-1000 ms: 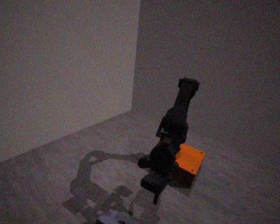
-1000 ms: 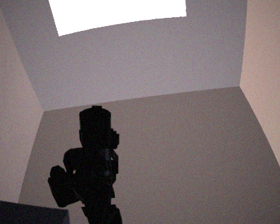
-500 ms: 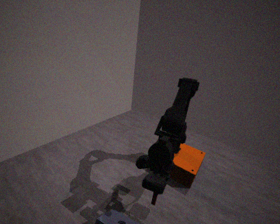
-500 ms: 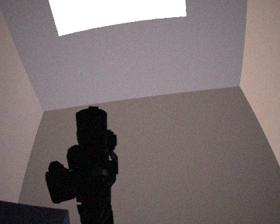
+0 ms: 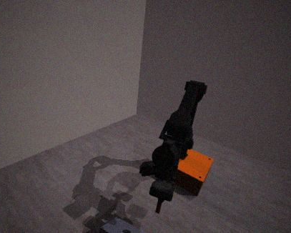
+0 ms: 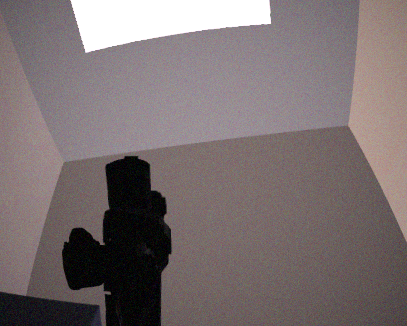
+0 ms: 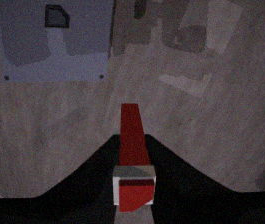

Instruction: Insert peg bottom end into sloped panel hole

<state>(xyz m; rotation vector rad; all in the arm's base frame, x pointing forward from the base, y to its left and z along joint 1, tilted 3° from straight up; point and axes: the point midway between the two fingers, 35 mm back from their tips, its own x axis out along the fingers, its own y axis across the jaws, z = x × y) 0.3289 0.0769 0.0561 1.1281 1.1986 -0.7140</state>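
My gripper tip is now 130 mm short of the grey-blue panel, 30 mm to the left of it and 90 mm above it. From my gripper tip the other things lie so: red peg (20 mm above).
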